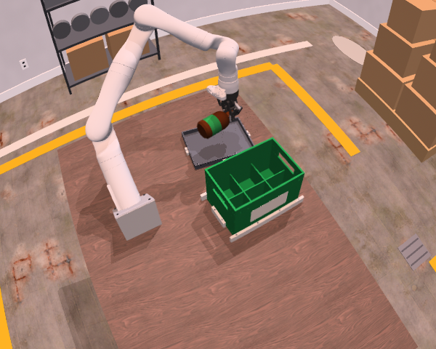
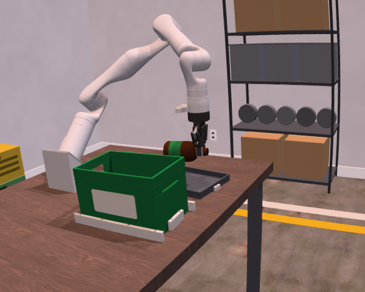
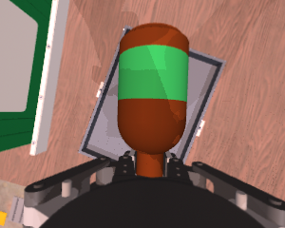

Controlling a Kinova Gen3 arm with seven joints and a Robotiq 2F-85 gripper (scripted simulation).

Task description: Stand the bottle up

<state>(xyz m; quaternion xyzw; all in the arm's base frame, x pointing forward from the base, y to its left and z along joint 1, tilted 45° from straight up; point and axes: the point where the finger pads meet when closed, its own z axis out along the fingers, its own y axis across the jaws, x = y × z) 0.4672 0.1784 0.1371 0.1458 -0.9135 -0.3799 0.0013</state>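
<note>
The bottle is 5 cm behind my hand and 1 cm to the right of it. From my hand the other things lie so: green crate (32 cm to the right, 5 cm behind, 4 cm below); then dark grey tray (11 cm below, 6 cm behind, 2 cm to the right).
</note>
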